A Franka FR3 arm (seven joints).
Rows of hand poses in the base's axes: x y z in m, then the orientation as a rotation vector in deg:
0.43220 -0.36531 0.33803 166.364 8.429 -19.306
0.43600 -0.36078 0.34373 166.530 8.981 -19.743
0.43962 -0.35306 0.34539 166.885 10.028 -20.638
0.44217 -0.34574 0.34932 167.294 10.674 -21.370
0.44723 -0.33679 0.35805 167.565 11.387 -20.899
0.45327 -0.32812 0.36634 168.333 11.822 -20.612
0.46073 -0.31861 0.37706 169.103 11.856 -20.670
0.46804 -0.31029 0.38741 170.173 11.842 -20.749
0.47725 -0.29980 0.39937 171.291 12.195 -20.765
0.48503 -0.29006 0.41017 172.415 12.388 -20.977
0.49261 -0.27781 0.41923 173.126 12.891 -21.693
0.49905 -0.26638 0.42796 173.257 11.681 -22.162
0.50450 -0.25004 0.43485 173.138 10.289 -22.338
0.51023 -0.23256 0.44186 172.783 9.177 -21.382
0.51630 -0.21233 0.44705 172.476 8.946 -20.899
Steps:
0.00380 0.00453 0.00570 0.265 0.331 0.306
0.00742 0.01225 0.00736 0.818 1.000 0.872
0.00997 0.01957 0.01129 1.366 1.525 1.175
0.01503 0.02852 0.02002 1.692 1.253 1.645
0.02107 0.03719 0.02831 2.485 1.066 1.841
0.02853 0.04670 0.03903 3.251 1.080 1.743
0.03584 0.05502 0.04938 4.307 1.094 1.567
0.04505 0.06551 0.06134 5.456 1.093 1.626
0.05283 0.07525 0.07214 6.604 1.208 1.563
0.06041 0.08750 0.08120 7.431 1.688 1.716
0.06685 0.09893 0.08993 7.430 1.900 0.885
0.07230 0.11527 0.09682 7.142 1.918 -0.002
0.07803 0.13275 0.10383 6.573 1.226 -0.584
0.08410 0.15298 0.10902 6.204 0.903 -0.649

